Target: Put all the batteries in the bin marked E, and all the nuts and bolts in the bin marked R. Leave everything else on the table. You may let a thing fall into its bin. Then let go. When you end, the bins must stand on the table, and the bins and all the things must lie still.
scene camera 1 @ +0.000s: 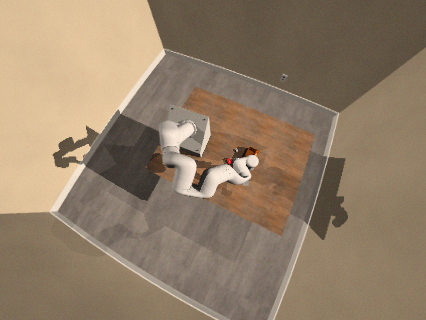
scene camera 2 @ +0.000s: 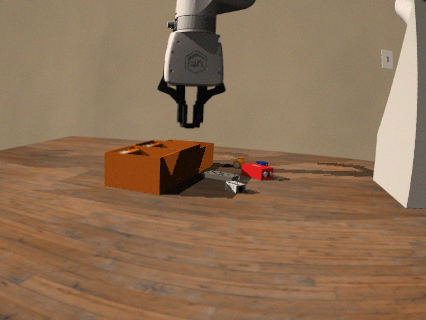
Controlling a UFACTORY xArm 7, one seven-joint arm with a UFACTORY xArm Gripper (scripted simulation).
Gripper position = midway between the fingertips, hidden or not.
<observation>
I see my gripper [scene camera 2: 189, 127] and an orange bin [scene camera 2: 156, 171].
</observation>
